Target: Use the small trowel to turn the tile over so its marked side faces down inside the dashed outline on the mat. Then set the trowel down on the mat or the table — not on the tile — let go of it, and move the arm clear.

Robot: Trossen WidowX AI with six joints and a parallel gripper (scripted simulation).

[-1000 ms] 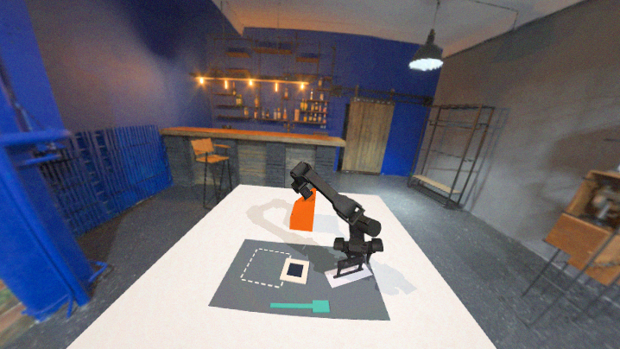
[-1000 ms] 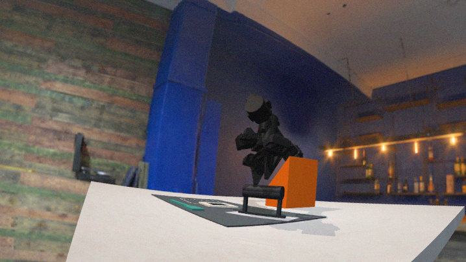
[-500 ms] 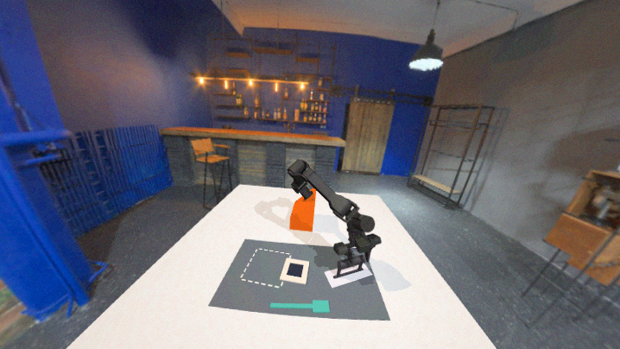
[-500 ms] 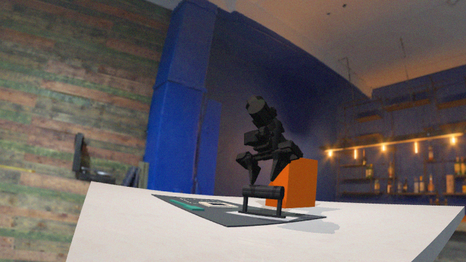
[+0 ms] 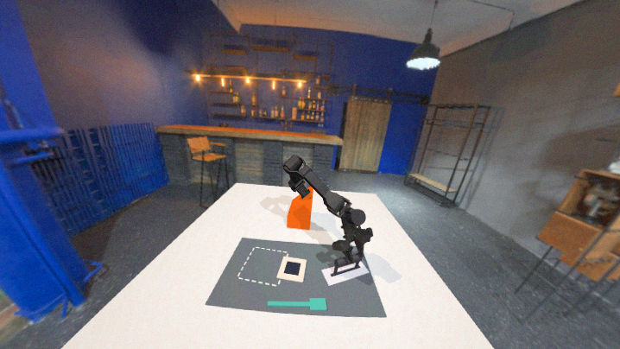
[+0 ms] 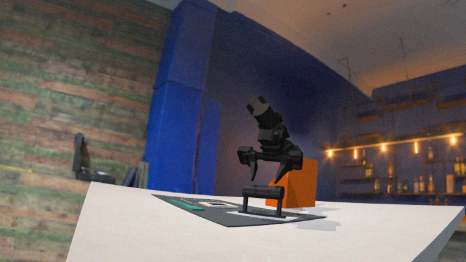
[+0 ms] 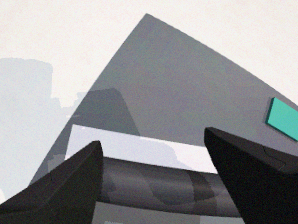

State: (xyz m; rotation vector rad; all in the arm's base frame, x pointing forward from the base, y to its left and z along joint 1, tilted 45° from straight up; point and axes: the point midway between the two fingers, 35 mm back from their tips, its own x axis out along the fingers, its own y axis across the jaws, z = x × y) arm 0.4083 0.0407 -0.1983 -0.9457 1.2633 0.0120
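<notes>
Now: gripper tip 20 mm past the trowel, 40 mm to the left of it and 60 mm above it. From my gripper tip the other things lie so: dark grey mat: 40 mm behind, 230 mm to the right, 120 mm below; tile: 50 mm behind, 260 mm to the right, 90 mm below; teal spatula-shaped tool: 100 mm ahead, 220 mm to the right, 100 mm below.
</notes>
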